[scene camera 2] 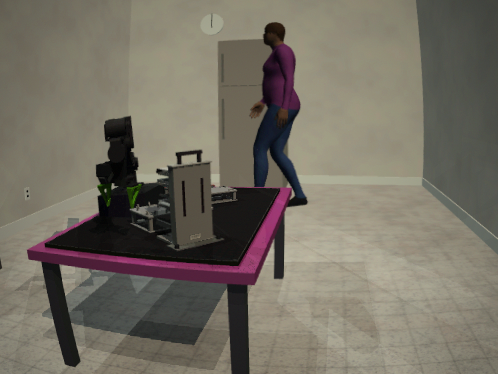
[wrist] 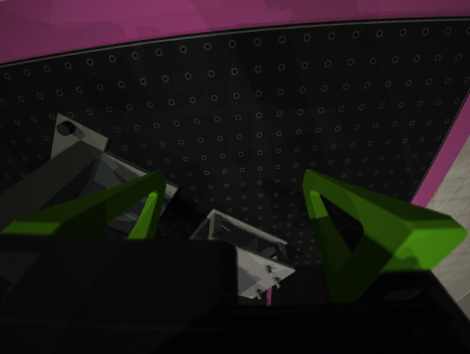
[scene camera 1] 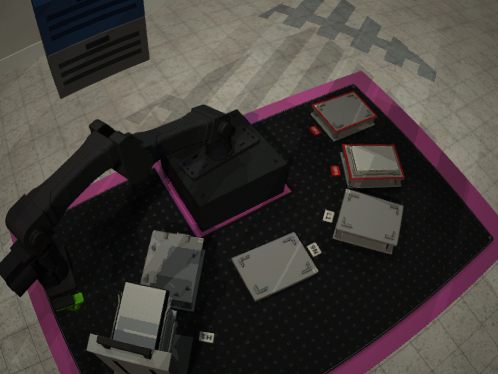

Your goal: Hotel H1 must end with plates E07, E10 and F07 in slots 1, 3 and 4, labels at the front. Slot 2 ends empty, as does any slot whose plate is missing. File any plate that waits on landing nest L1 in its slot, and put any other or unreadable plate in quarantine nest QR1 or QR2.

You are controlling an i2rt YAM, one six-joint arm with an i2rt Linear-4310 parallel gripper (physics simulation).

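Seen in the pictures: gripper, fingertip midpoint: (scene camera 2: 119,207) (wrist: 234,177) (scene camera 1: 70,289); arm's base, origin of the base link: (scene camera 1: 219,153).
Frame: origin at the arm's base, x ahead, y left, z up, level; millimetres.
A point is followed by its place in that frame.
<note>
My gripper (scene camera 2: 120,201) @(x 117, y -492, z 31 mm) (wrist: 234,177) @(x 117, y -492, z 31 mm) is open, with nothing between its green fingers. It is above the mat beside hotel H1 (scene camera 1: 95,344) @(x 309, y -496, z 163 mm) (scene camera 2: 193,207) @(x 360, y -465, z 26 mm) (wrist: 45,167) @(x 307, y -509, z -25 mm). The hotel has a tall grey panel with a black handle. A pale sheet lies at its top in scene camera 1, with edges of lower tiers beside it; slot contents and labels cannot be read. Landing nest L1 (scene camera 1: 372,217) @(x 352, y 195, z -43 mm) has a bare top. One red-rimmed quarantine nest (scene camera 1: 377,178) @(x 276, y 303, z -53 mm) holds a pale plate (scene camera 1: 374,159) @(x 233, y 332, z -38 mm); the other (scene camera 1: 345,112) @(x 55, y 407, z -53 mm) is bare. Their red labels are unclear.
A grey stand with short pegs (scene camera 1: 172,262) @(x 160, y -250, z -33 mm) (scene camera 2: 145,212) @(x 148, y -294, z -33 mm) (wrist: 252,272) @(x 136, y -255, z -33 mm) is close to the hotel. A low grey nest (scene camera 1: 275,266) @(x 287, y -60, z -80 mm) with corner brackets lies between it and L1. The arm's black base box (scene camera 1: 230,187) @(x 102, y -44, z 8 mm) stands near the table's magenta edge (scene camera 1: 295,102) @(x -97, y 353, z -106 mm). A person (scene camera 2: 280,80) is beyond the table.
</note>
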